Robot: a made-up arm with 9 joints.
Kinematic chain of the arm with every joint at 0, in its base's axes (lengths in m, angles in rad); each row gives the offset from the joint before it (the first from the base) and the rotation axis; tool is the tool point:
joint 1: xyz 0 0 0.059 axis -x
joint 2: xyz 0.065 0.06 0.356 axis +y
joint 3: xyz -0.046 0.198 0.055 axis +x
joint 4: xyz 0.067 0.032 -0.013 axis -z
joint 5: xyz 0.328 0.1 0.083 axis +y
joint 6: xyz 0 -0.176 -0.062 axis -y
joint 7: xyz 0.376 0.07 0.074 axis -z
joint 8: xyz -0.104 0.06 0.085 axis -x
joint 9: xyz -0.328 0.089 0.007 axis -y
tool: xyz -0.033 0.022 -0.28
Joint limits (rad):
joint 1: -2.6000..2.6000
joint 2: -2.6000..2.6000
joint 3: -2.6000..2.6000
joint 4: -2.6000..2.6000
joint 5: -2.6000..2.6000
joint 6: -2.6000..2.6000
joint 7: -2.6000..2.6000
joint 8: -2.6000..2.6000
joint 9: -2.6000..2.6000
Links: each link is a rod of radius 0.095 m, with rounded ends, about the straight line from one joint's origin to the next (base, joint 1, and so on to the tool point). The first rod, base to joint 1, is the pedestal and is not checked.
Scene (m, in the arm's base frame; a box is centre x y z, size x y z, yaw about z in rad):
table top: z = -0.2
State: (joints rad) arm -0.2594 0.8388 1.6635 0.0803 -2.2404 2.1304 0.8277 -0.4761 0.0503
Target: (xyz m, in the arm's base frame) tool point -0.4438 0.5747 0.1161
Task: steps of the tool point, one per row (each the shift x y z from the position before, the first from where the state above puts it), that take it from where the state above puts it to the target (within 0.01 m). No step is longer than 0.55 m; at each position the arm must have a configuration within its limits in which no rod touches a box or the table.
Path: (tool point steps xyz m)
1: -0.0377 0.1448 -0.1080
2: -0.2221 0.1221 0.0495
3: -0.3202 -0.0832 0.1819
4: -0.3100 0.2531 -0.3147
5: -0.2701 -0.0694 -0.3457

